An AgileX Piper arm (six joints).
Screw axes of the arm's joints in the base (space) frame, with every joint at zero. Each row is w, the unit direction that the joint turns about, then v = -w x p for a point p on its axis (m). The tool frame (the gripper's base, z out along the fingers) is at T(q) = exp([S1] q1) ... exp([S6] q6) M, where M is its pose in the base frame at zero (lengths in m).
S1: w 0 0 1 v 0 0 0
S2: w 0 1 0 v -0.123 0 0
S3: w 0 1 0 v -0.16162 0 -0.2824
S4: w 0.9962 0 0.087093 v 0 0.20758 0
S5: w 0 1 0 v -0.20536 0 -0.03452
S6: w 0.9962 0 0.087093 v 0 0.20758 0
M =
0.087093 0 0.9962 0.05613
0 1 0 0
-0.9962 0 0.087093 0.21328
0 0 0 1
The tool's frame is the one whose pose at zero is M.
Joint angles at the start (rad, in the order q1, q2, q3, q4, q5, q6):
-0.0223, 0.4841, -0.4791, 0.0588, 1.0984, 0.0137
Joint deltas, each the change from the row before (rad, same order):
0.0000, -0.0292, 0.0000, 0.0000, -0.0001, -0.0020
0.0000, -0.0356, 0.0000, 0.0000, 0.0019, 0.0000
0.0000, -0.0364, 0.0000, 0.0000, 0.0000, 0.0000
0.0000, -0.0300, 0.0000, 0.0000, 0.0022, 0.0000
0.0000, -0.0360, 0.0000, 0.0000, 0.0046, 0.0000
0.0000, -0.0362, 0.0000, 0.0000, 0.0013, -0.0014
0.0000, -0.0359, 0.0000, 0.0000, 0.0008, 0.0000
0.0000, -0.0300, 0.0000, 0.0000, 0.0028, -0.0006
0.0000, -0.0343, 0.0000, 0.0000, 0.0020, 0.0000
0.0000, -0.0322, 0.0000, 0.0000, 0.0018, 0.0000
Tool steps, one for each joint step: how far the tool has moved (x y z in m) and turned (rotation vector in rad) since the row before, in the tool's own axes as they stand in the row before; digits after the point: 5 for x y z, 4 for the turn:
0.00231, 0.00009, -0.00357, -0.0012, -0.0292, -0.0035
0.00301, 0.00012, -0.00433, -0.0013, -0.0336, -0.0019
0.00292, 0.00012, -0.00442, -0.0014, -0.0363, -0.0019
0.00259, 0.00010, -0.00365, -0.0011, -0.0277, -0.0016
0.00331, 0.00011, -0.00435, -0.0013, -0.0313, -0.0019
0.00305, 0.00012, -0.00435, -0.0013, -0.0348, -0.0033
0.00298, 0.00012, -0.00431, -0.0013, -0.0350, -0.0019
0.00268, 0.00010, -0.00360, -0.0011, -0.0271, -0.0022
0.00297, 0.00011, -0.00410, -0.0012, -0.0322, -0.0018
0.00279, 0.00011, -0.00384, -0.0011, -0.0303, -0.0017

